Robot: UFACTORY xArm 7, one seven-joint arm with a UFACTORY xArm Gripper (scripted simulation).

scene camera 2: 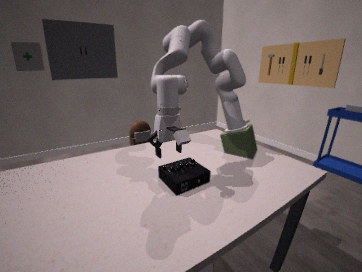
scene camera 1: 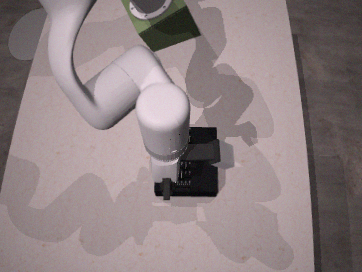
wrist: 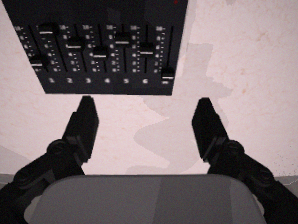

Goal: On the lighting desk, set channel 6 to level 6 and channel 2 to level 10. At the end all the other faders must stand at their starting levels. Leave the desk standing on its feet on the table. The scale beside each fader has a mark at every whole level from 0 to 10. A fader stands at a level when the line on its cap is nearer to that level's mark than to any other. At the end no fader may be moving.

I see my gripper (scene camera 2: pixel 169 154).
My gripper is seen too in the wrist view (wrist: pixel 146 109).
